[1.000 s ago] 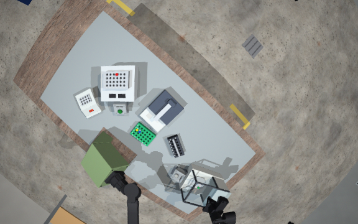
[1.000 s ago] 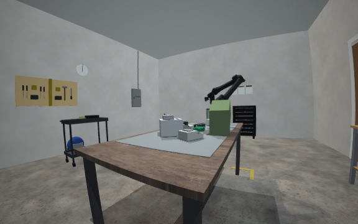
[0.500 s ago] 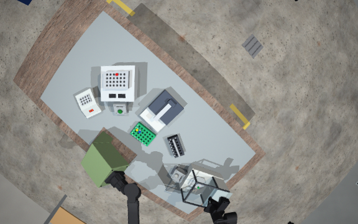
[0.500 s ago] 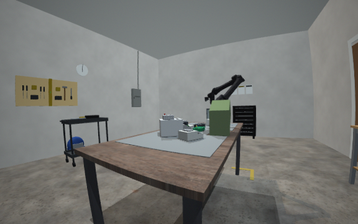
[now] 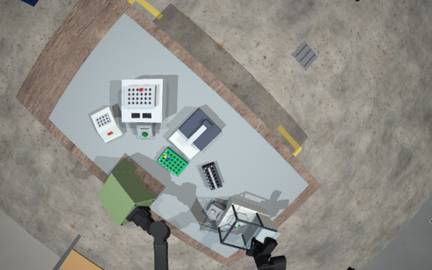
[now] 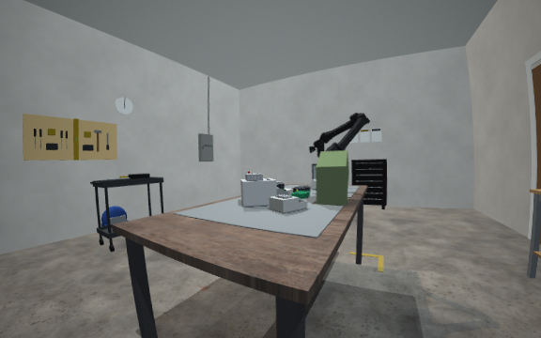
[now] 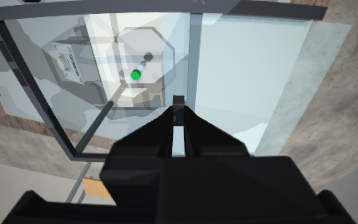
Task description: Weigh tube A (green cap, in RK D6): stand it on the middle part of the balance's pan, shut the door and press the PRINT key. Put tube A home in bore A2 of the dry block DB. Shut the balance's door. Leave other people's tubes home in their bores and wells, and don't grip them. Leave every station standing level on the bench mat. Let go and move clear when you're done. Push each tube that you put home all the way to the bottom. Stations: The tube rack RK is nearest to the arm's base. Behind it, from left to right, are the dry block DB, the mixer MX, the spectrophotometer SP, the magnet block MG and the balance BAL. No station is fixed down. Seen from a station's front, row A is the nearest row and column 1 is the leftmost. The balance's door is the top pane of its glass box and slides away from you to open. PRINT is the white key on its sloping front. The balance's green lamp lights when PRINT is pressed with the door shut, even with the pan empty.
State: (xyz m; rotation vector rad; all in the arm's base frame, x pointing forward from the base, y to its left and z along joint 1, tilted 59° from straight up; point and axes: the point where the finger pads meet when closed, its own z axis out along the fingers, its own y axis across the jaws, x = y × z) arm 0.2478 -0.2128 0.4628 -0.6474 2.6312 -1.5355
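Now: hand 30 mm to the left of the sliding door, 10 mm short of it and 10 mm above it. Round my hand: green-capped tube (120 mm below, 60 mm to the left, 20 mm behind); then white print key (200 mm to the left, 150 mm below, 70 mm behind); then balance pan (150 mm below, 60 mm to the left, 20 mm behind).
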